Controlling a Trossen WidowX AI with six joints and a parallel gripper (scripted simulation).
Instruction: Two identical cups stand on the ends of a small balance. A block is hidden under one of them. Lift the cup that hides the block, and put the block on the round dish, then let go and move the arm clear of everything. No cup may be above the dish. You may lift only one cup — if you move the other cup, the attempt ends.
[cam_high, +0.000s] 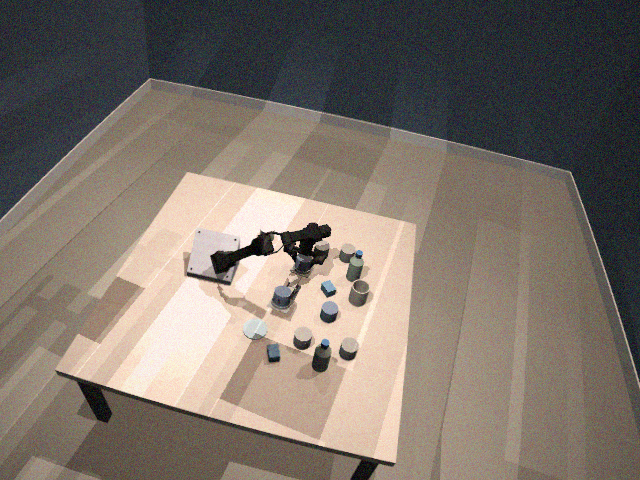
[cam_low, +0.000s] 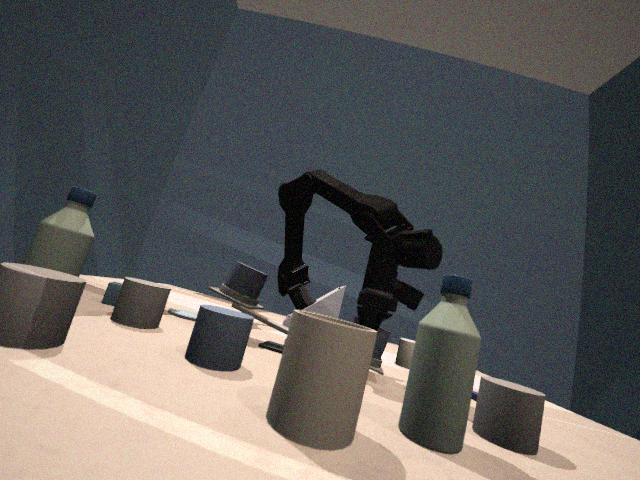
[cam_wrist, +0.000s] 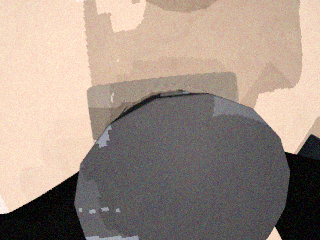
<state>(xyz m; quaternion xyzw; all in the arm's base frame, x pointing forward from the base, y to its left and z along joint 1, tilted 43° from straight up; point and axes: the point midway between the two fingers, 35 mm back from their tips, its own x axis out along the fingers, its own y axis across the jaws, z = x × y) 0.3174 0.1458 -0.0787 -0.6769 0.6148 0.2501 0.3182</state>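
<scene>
Right now the pale green block is 10 mm below my gripper tip. Round my gripper tip: blue-grey cup 10 mm behind, 270 mm to the right, 70 mm above; round pale dish 80 mm behind, 380 mm to the right, 40 mm below; beige cup 280 mm ahead, 60 mm to the right.
</scene>
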